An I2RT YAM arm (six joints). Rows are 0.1 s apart.
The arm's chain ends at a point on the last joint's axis. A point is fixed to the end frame.
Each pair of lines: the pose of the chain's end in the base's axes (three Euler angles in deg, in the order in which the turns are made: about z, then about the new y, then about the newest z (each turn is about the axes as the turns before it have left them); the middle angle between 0 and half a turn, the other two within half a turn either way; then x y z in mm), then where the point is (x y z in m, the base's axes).
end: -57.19, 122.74, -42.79, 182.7, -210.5, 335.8
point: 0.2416 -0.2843 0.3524
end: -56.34, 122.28, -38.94, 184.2, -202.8, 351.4
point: 0.2406 -0.2782 0.3692
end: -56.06, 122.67, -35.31, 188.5, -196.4, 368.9
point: 0.2420 -0.2740 0.3862
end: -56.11, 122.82, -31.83, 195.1, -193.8, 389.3
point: 0.2452 -0.2737 0.4063
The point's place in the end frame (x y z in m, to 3 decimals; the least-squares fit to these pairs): -0.054 -0.037 0.070
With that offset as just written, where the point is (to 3 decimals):
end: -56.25, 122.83, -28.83, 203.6, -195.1, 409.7
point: 0.251 -0.277 0.426
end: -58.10, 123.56, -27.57, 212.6, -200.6, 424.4
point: 0.256 -0.285 0.440
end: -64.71, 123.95, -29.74, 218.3, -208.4, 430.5
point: 0.254 -0.296 0.446
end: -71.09, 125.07, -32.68, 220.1, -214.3, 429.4
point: 0.249 -0.305 0.443
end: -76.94, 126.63, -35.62, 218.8, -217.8, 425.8
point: 0.242 -0.310 0.437
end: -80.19, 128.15, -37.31, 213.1, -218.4, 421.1
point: 0.233 -0.312 0.429
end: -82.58, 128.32, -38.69, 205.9, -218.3, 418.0
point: 0.223 -0.312 0.426
